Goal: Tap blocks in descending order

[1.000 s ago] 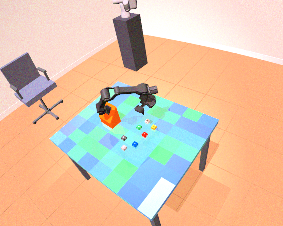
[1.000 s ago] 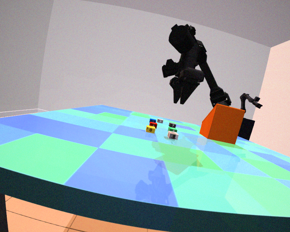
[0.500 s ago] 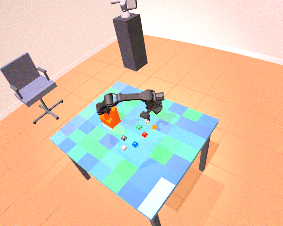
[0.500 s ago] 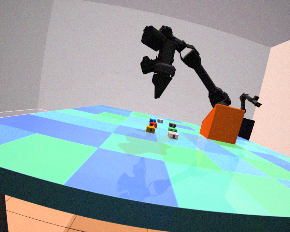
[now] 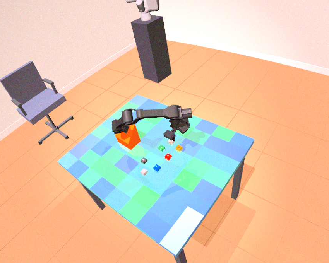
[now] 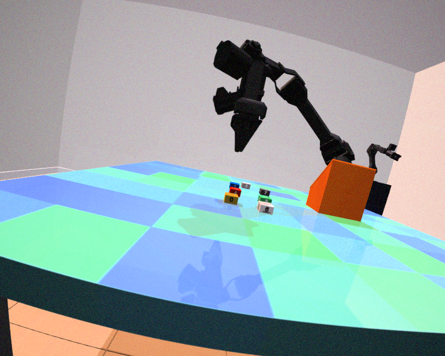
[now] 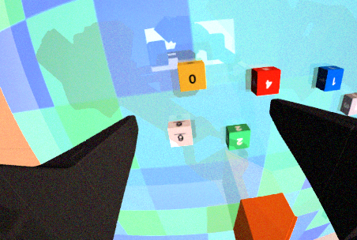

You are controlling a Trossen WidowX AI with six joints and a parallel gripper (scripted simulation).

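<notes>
My gripper tip is now 13 cm past the dark grey block, 21 cm to the left of it and 12 cm above it. The rest, counted from my gripper tip: red block (2 cm behind, 10 cm to the right, 12 cm below); then white block (9 cm behind, 2 cm to the left, 12 cm below); then yellow block (1 cm behind, 12 cm below).
</notes>
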